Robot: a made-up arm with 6 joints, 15 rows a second.
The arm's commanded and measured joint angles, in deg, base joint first. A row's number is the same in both.
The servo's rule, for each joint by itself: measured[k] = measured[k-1] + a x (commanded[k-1-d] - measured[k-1]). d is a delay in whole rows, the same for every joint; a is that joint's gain. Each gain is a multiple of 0.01, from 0.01 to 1. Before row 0 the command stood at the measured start. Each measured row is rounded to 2 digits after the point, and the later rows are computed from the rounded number. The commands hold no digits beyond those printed.
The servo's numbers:
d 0
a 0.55 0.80 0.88 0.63 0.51 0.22
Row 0, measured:
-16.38 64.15 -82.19 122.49 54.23 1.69
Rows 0 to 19, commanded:
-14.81 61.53 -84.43 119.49 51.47 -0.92
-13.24 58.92 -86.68 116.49 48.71 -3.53
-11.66 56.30 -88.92 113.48 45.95 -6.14
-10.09 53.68 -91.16 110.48 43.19 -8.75
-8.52 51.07 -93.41 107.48 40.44 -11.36
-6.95 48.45 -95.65 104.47 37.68 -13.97
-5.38 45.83 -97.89 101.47 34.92 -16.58
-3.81 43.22 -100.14 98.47 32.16 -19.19
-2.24 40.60 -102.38 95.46 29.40 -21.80
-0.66 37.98 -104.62 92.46 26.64 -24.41
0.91 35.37 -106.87 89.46 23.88 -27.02
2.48 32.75 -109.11 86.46 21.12 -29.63
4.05 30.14 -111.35 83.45 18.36 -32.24
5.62 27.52 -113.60 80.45 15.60 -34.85
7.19 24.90 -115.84 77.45 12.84 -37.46
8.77 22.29 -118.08 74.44 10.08 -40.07
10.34 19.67 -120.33 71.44 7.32 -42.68
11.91 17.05 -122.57 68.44 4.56 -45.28
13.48 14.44 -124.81 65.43 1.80 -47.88
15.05 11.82 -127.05 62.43 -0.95 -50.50
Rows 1 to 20, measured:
-15.52 62.05 -84.16 120.60 52.82 1.12
-14.27 59.55 -86.38 118.01 50.72 0.10
-12.83 56.95 -88.62 115.16 48.29 -1.27
-11.32 54.33 -90.86 112.21 45.69 -2.92
-9.78 51.72 -93.10 109.23 43.01 -4.78
-8.22 49.10 -95.34 106.23 40.29 -6.80
-6.66 46.48 -97.58 103.23 37.55 -8.95
-5.09 43.87 -99.83 100.23 34.80 -11.20
-3.52 41.25 -102.07 97.22 32.05 -13.53
-1.95 38.63 -104.31 94.22 29.29 -15.92
-0.38 36.02 -106.56 91.22 26.53 -18.36
1.19 33.40 -108.80 88.22 23.77 -20.84
2.76 30.79 -111.04 85.21 21.01 -23.35
4.33 28.17 -113.29 82.21 18.25 -25.88
5.90 25.55 -115.53 79.21 15.49 -28.43
7.48 22.94 -117.77 76.20 12.73 -30.99
9.05 20.32 -120.02 73.20 9.97 -33.56
10.62 17.70 -122.26 70.20 7.21 -36.14
12.19 15.09 -124.50 67.19 4.45 -38.72
13.76 12.47 -126.74 64.19 1.70 -41.31

